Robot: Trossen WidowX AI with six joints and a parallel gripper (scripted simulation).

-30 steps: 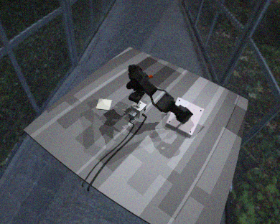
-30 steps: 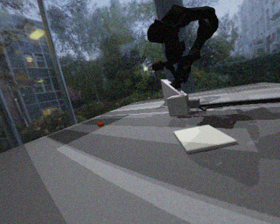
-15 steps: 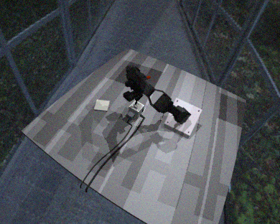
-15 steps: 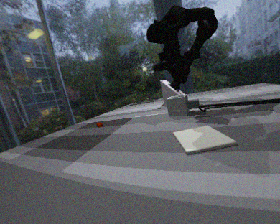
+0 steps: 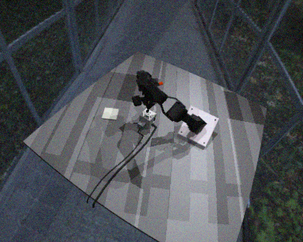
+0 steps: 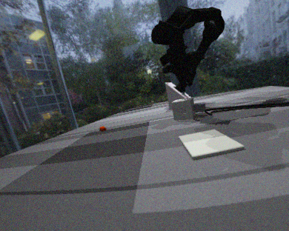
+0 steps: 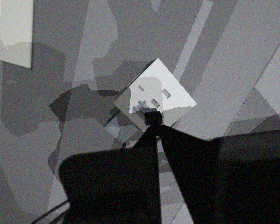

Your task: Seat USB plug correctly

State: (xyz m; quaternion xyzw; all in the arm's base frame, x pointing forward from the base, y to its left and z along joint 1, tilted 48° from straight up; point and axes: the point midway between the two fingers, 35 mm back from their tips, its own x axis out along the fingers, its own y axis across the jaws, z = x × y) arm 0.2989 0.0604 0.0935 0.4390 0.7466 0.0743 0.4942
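Now: the dark USB plug 2 cm below my gripper tip. The rest, counted from my gripper tip: orange object 16 cm ahead, 39 cm to the right, 13 cm below; then pale flat pad 23 cm ahead, 9 cm to the left, 13 cm below.
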